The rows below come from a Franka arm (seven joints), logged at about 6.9 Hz.
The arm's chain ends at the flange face. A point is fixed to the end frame.
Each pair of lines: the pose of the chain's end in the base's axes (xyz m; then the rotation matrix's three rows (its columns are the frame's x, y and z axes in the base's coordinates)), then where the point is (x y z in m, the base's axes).
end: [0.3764 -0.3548 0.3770], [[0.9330 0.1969 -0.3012], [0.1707 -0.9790 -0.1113], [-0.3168 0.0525 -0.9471]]
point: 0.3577 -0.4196 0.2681
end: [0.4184 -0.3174 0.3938], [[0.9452 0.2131 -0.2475], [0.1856 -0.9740 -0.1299], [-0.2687 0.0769 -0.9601]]
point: 0.4069 -0.3840 0.2850
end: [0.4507 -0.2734 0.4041], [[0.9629 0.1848 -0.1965], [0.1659 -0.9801 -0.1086], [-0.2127 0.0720 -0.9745]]
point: 0.4437 -0.3379 0.2937
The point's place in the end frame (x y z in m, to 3 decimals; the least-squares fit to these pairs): 0.006 0.054 0.116
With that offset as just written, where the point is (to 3 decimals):
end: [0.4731 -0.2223 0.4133], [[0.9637 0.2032 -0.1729], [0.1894 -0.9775 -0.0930], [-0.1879 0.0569 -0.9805]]
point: 0.470 -0.285 0.302
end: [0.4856 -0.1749 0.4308], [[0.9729 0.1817 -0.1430], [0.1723 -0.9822 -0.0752], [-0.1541 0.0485 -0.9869]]
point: 0.485 -0.236 0.318
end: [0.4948 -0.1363 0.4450], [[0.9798 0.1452 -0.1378], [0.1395 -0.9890 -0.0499], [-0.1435 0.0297 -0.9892]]
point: 0.493 -0.195 0.331
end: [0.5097 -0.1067 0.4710], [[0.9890 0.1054 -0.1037], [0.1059 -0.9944 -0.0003], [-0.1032 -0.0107 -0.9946]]
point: 0.509 -0.160 0.354
